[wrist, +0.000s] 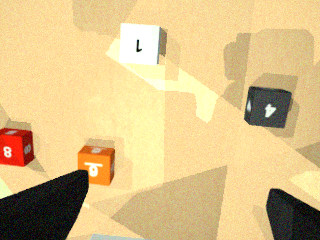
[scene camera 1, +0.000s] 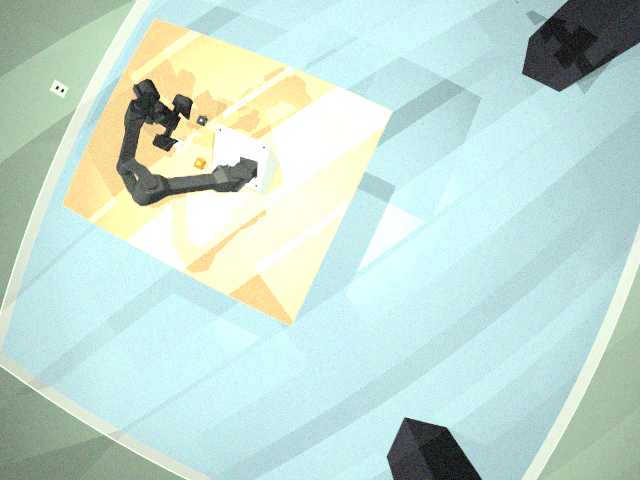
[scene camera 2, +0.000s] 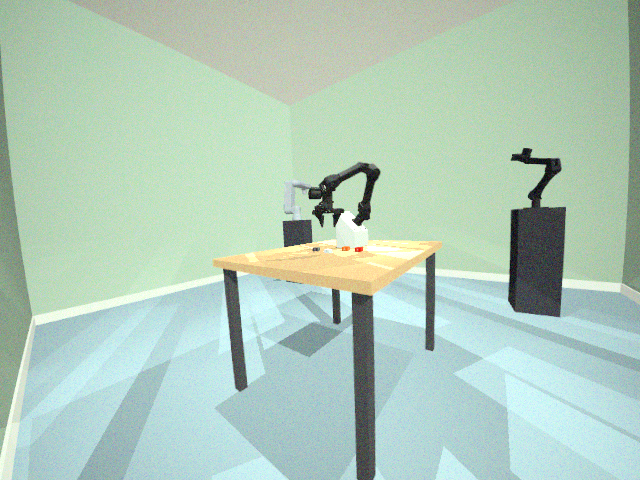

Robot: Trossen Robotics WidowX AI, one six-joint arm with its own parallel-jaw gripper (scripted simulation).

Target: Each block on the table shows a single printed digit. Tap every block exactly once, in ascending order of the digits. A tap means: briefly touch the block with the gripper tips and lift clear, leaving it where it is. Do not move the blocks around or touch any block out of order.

Labels:
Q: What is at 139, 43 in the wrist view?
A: A white block.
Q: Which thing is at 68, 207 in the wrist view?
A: My gripper.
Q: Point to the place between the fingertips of my gripper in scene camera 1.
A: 182, 130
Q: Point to an orange block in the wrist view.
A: At 99, 161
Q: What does my gripper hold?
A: Nothing.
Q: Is my gripper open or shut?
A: Open.

